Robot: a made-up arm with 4 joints.
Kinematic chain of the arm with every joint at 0, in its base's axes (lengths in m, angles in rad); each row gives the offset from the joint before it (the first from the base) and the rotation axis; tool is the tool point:
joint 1: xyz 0 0 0.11 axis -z
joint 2: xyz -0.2 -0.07 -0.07 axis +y
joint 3: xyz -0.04 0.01 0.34 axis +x
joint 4: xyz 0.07 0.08 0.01 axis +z
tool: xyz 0 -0.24 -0.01
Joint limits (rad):
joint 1: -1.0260..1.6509
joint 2: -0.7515..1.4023
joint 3: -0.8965..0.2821
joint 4: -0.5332..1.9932
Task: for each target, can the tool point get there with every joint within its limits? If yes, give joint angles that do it. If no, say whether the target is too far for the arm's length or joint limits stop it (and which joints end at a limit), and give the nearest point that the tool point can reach.
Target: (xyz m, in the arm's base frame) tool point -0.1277 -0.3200 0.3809
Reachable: yes | joints -0.4993 -0.2968 -0.0318 0.0301
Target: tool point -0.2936 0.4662 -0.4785
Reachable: no: joint limits stop it (at a limit: joint 1, joint 2, joint 4) | nearest point -0.0073 0.2163 -0.1476 | short by 0.504 m
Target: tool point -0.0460 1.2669 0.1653
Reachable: no: too far | nearest point -0.0933 0.5762 0.2979 | short by 0.705 m
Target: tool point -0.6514 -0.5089 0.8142
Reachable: no: too far | nearest point -0.3961 -0.3095 0.4164 | short by 0.513 m
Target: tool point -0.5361 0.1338 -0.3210
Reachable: no: joint limits stop it (at a limit: joint 1, joint 2, joint 3) | nearest point -0.1946 -0.1086 -0.0525 | short by 0.497 m
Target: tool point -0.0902 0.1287 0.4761
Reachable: yes | joints 0.9971 -0.5617 0.1142 1.4640
